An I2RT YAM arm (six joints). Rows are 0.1 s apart.
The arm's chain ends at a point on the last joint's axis. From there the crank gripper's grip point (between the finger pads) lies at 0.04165 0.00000 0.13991 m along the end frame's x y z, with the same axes.
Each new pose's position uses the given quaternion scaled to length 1; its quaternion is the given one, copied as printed.
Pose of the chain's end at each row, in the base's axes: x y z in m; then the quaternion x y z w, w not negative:
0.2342, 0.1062, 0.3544, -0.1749, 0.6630, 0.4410, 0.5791
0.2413, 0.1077, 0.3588, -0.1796, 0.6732, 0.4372, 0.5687
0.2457, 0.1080, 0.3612, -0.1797, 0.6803, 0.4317, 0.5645
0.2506, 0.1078, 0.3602, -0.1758, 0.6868, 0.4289, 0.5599
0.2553, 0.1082, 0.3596, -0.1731, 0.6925, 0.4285, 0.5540
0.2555, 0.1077, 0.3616, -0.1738, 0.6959, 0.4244, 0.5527
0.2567, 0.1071, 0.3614, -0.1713, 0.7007, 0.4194, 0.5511
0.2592, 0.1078, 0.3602, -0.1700, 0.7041, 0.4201, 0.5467
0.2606, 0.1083, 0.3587, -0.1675, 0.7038, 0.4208, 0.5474
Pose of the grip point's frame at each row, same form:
0.3089, 0.2280, 0.3243, -0.1749, 0.6630, 0.4410, 0.5791
0.3144, 0.2293, 0.3244, -0.1796, 0.6732, 0.4372, 0.5687
0.3190, 0.2287, 0.3241, -0.1797, 0.6803, 0.4317, 0.5645
0.3241, 0.2277, 0.3212, -0.1758, 0.6868, 0.4289, 0.5599
0.3283, 0.2279, 0.3188, -0.1731, 0.6925, 0.4285, 0.5540
0.3288, 0.2267, 0.3194, -0.1738, 0.6959, 0.4244, 0.5527
0.3308, 0.2250, 0.3175, -0.1713, 0.7007, 0.4194, 0.5511
0.3326, 0.2257, 0.3153, -0.1700, 0.7041, 0.4201, 0.5467
0.3343, 0.2262, 0.3142, -0.1675, 0.7038, 0.4208, 0.5474

